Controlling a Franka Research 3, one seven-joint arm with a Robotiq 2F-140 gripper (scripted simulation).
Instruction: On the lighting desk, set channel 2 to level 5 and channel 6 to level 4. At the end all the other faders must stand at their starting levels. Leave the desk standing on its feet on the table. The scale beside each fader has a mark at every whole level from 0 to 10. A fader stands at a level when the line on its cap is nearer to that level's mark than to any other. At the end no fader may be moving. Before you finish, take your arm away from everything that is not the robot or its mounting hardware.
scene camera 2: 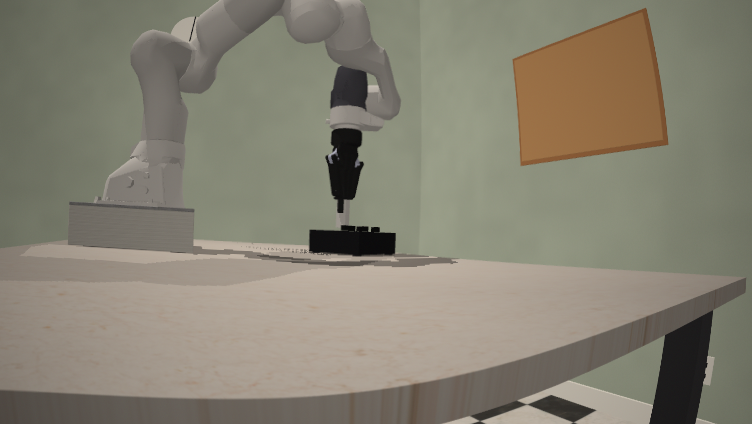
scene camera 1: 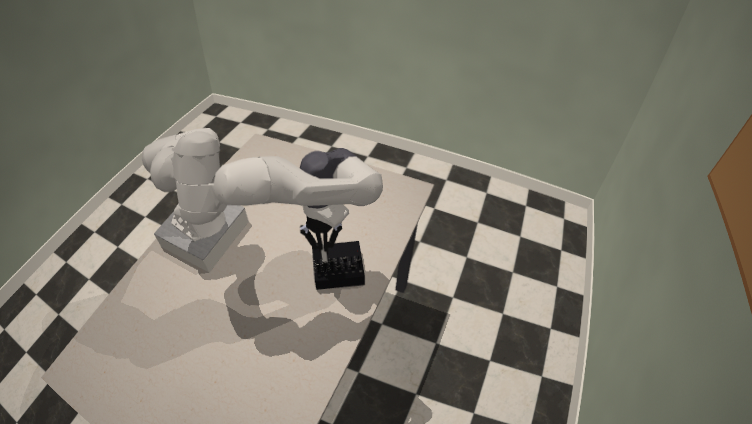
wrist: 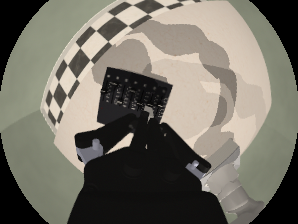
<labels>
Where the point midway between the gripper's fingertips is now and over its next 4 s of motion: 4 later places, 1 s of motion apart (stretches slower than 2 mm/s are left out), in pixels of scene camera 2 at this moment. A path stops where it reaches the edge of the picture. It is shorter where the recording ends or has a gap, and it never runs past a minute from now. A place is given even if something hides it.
My gripper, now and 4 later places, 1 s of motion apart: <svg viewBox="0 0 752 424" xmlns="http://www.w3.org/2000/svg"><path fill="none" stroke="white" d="M342 227L341 223L342 211L381 214L386 215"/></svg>
</labels>
